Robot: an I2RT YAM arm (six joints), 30 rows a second.
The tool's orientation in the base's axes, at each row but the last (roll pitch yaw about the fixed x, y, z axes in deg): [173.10 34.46 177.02]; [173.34 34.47 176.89]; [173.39 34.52 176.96]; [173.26 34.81 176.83]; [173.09 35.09 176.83]
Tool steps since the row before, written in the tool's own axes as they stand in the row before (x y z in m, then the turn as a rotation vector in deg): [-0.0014 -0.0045 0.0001 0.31 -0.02 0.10]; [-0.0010 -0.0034 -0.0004 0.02 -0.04 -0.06]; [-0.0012 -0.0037 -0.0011 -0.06 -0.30 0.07]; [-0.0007 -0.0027 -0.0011 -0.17 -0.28 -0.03]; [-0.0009 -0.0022 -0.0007 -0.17 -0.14 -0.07]
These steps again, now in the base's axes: [0.0013 -0.0045 0.0003 -0.20 0.00 -0.26]; [0.0006 -0.0035 0.0006 -0.05 -0.04 0.03]; [0.0004 -0.0038 0.0012 0.09 -0.30 -0.05]; [0.0000 -0.0028 0.0010 0.13 -0.29 0.09]; [0.0004 -0.0023 0.0009 0.10 -0.15 0.14]
